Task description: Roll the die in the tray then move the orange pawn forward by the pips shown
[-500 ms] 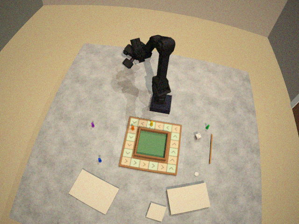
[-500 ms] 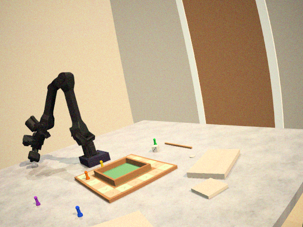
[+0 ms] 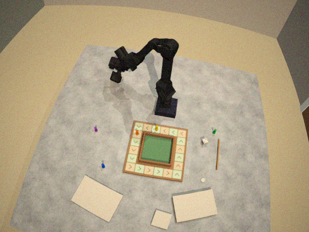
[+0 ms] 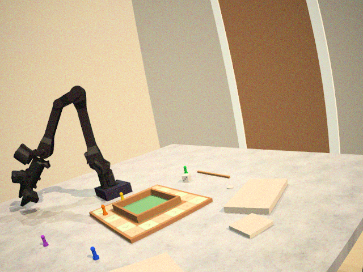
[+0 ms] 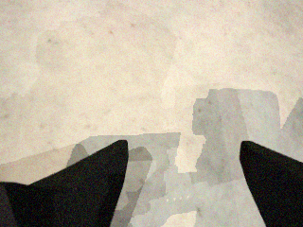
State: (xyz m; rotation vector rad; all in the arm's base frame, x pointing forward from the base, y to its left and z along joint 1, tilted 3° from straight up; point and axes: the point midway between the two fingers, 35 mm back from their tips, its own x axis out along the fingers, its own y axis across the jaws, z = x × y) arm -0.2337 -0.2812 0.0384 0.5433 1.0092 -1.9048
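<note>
My gripper tip is now 400 mm short of the purple pawn, 70 mm to the left of it and 30 mm above it. The rest, counted from my gripper tip: orange pawn 430 mm ahead, 150 mm to the left, 10 mm below; then green tray 520 mm ahead, 240 mm to the left, 30 mm below; then yellow pawn 400 mm ahead, 250 mm to the left, 10 mm below.
</note>
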